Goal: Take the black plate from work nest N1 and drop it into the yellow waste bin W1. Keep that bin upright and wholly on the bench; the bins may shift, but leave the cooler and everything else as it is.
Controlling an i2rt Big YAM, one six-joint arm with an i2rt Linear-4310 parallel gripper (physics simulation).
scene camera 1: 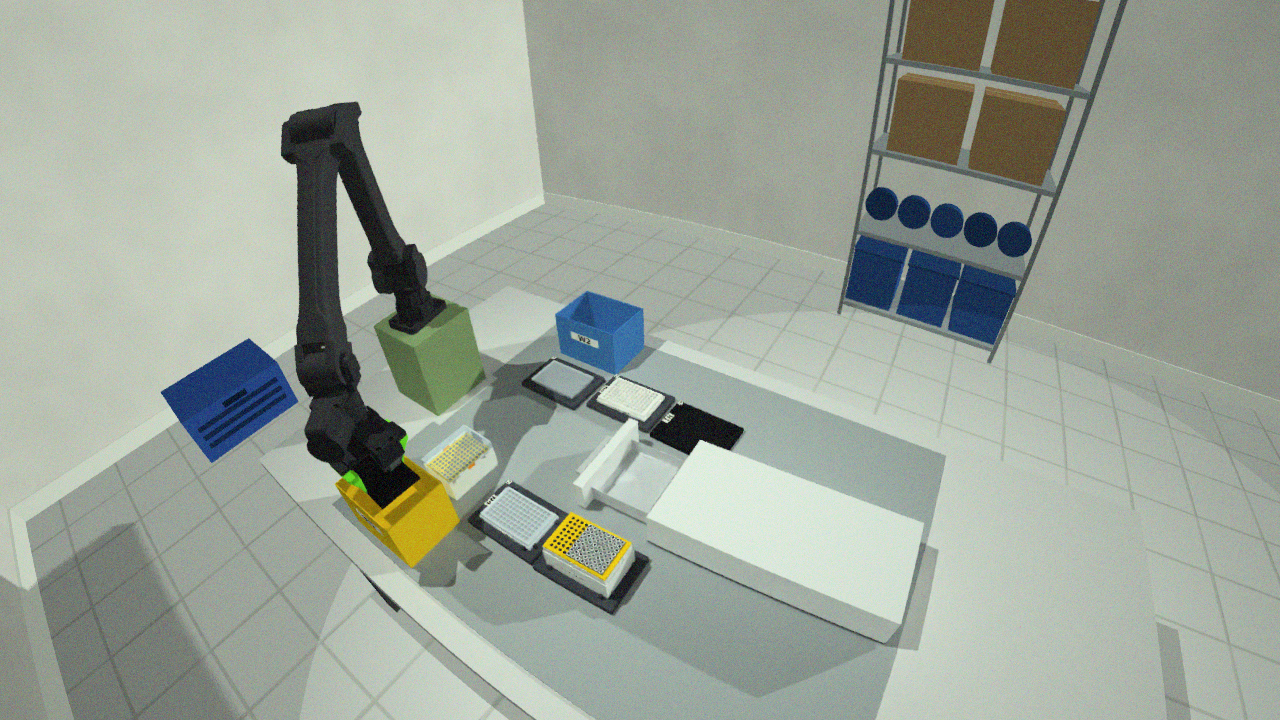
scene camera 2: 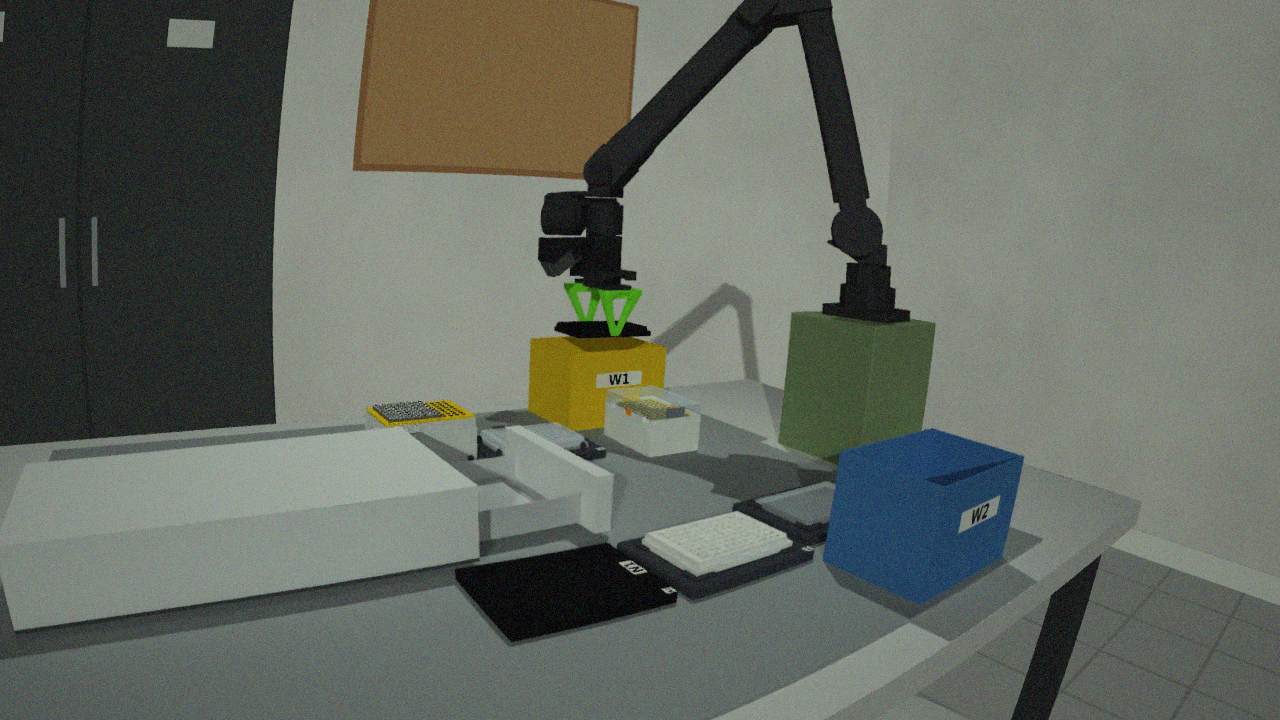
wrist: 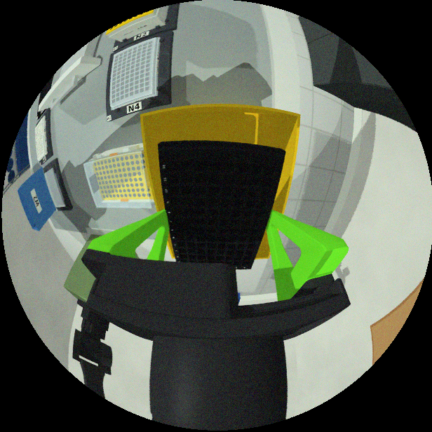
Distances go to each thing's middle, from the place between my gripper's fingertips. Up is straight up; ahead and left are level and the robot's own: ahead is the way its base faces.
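Black plate [scene camera 1: 383, 487] right at my hand; going by their middles, it is the nearest to my gripper of the things named here. Positions counted from my hand: yellow-topped rack [scene camera 1: 598, 559] 370 mm ahead, 80 mm to the left, 90 mm below; nest N4 [scene camera 1: 533, 555] 200 mm ahead, 100 mm to the left, 130 mm below. Of the things named here, the yellow-topped rack is the farthest from my gripper, going by their middles. My gripper is 80 mm above the yellow waste bin W1 [scene camera 2: 568, 378].
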